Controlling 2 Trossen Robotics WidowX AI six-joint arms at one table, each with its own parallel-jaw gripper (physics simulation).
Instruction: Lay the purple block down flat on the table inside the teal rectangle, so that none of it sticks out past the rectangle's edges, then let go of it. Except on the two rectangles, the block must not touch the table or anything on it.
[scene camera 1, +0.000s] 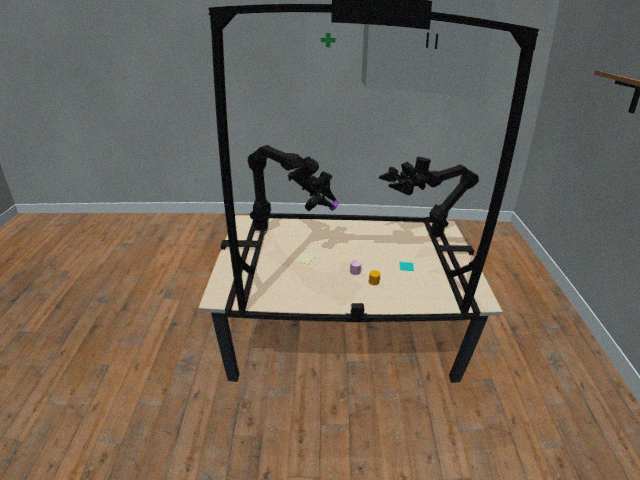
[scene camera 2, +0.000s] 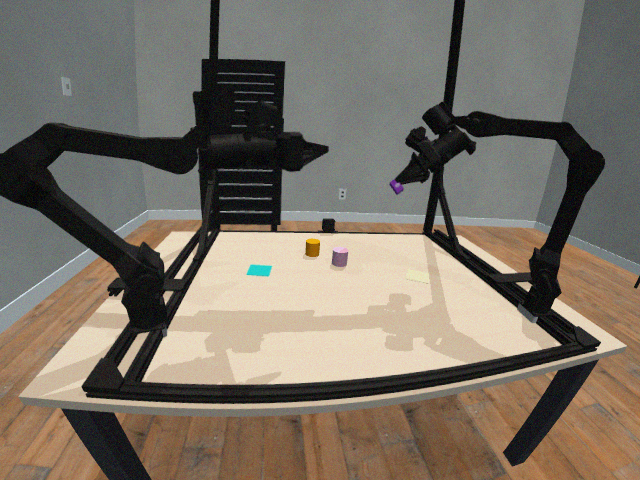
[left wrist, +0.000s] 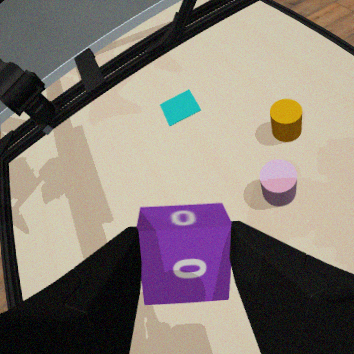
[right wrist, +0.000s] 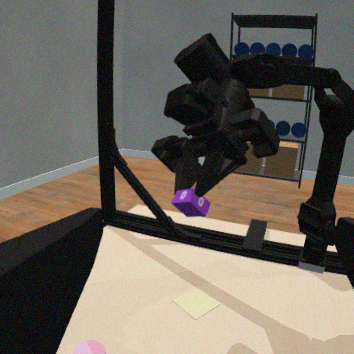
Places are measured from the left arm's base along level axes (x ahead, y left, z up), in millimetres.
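Where they show: left gripper, fingertip midpoint: (scene camera 1: 334, 204) (scene camera 2: 395, 182) (left wrist: 183, 235) (right wrist: 186, 195); right gripper, fingertip midpoint: (scene camera 1: 383, 181) (scene camera 2: 316, 147) (right wrist: 222, 225); left arm's base, origin of the base link: (scene camera 1: 260, 227) (scene camera 2: 536, 309) (right wrist: 312, 257); right arm's base, origin of the base link: (scene camera 1: 436, 233) (scene camera 2: 148, 321) (left wrist: 46, 115).
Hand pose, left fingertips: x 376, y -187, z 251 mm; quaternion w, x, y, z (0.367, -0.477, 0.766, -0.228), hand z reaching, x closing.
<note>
Things, the pixels of their top centre, and the offset from my left fingertips. "spot": a spot on its surface instead. Level surfaces: height alone.
- purple block, middle of its top: (left wrist: 160, 237) (right wrist: 191, 185) (scene camera 2: 397, 177) (scene camera 1: 334, 200) 3 mm back, 4 mm left, 14 mm up
- teal rectangle, surface spot: (left wrist: 180, 107) (scene camera 2: 261, 269) (scene camera 1: 405, 266) spot: 334 mm ahead, 28 mm right, 269 mm down
- pink cylinder, middle of its top: (left wrist: 277, 175) (right wrist: 88, 351) (scene camera 2: 340, 249) (scene camera 1: 355, 263) 107 mm ahead, 92 mm right, 225 mm down
- orange cylinder, middle of its top: (left wrist: 285, 110) (scene camera 2: 313, 241) (scene camera 1: 375, 273) 188 mm ahead, 154 mm right, 225 mm down
- pale yellow rectangle, surface spot: (right wrist: 196, 303) (scene camera 2: 416, 276) (scene camera 1: 305, 258) spot: 116 mm back, 19 mm right, 269 mm down
- table, its level: 270 mm down
My left gripper (scene camera 1: 331, 204) (scene camera 2: 398, 185) (left wrist: 183, 235) (right wrist: 186, 195) is shut on the purple block (scene camera 1: 334, 205) (scene camera 2: 396, 187) (left wrist: 185, 253) (right wrist: 191, 202), a cube with white rings on its faces. It holds the block high above the table, tilted, near the back middle in scene camera 1. The teal rectangle (scene camera 1: 406, 266) (scene camera 2: 259, 270) (left wrist: 180, 107) lies flat on the table, well away from the block. My right gripper (scene camera 1: 385, 177) (scene camera 2: 323, 150) is open and empty, high above the table.
A pink cylinder (scene camera 1: 355, 267) (scene camera 2: 340, 256) (left wrist: 279, 182) (right wrist: 89, 348) and an orange cylinder (scene camera 1: 374, 277) (scene camera 2: 312, 247) (left wrist: 286, 119) stand between the block and the teal rectangle. A pale yellow rectangle (scene camera 1: 305, 258) (scene camera 2: 417, 275) (right wrist: 196, 303) lies on the table (scene camera 1: 318, 295). A black frame (scene camera 1: 221, 143) surrounds it.
</note>
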